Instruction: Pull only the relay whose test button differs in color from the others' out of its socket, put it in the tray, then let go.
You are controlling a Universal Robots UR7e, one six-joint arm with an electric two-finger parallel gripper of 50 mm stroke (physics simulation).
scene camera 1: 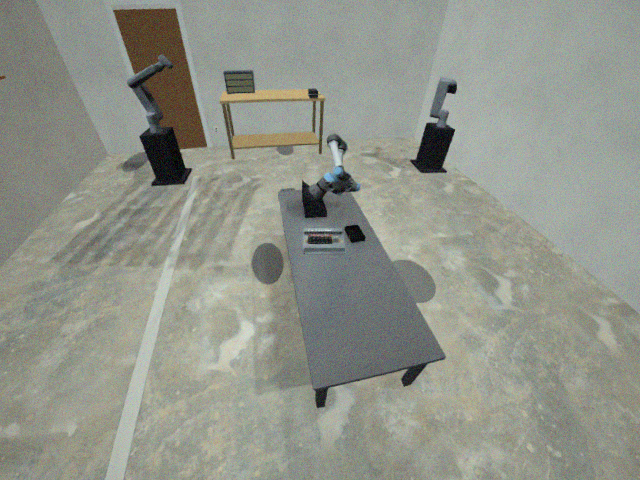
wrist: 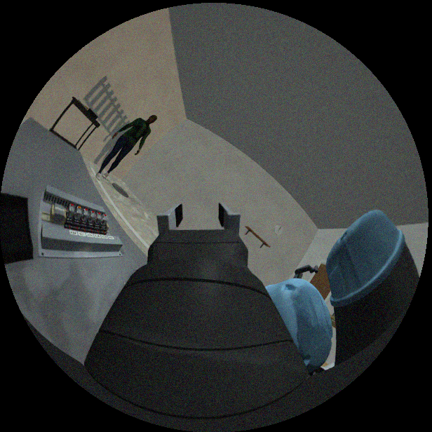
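Where they show: gripper, between the fingertips: (scene camera 1: 325, 185); arm's base, origin of its link: (scene camera 1: 314, 194).
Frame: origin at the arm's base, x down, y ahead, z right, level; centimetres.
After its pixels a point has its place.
Note:
A row of several dark relays (scene camera 1: 319, 239) @[x 8.3, y 49.7, z 1.9 cm] (wrist: 86, 221) sits in sockets on a grey panel (scene camera 1: 324, 250) @[x 11.2, y 59.8, z -0.6 cm] (wrist: 75, 243). In the wrist view most test buttons look red; the button of the second relay from the left (wrist: 80, 210) looks orange. The black tray (scene camera 1: 354, 233) @[x 12.6, y 41.3, z -27.7 cm] (wrist: 15, 227) lies on the table beside the panel, at its right in the scene view and at the left edge of the wrist view. My gripper (wrist: 200, 210) is open and empty, away from the relays and above the table; its fingers are too small to make out in the scene view.
The grey table (scene camera 1: 361, 315) @[x 13.0, y 114.5, z -14.6 cm] (wrist: 55, 285) carries the panel, the tray and the arm's black mount (scene camera 1: 314, 206) @[x 1.6, y 16.8, z 2.0 cm]. A person (wrist: 128, 140) stands beyond the table in the wrist view. A wooden shelf table (scene camera 1: 273, 95) and two other arms on black pedestals (scene camera 1: 164, 157) (scene camera 1: 435, 147) stand farther back.

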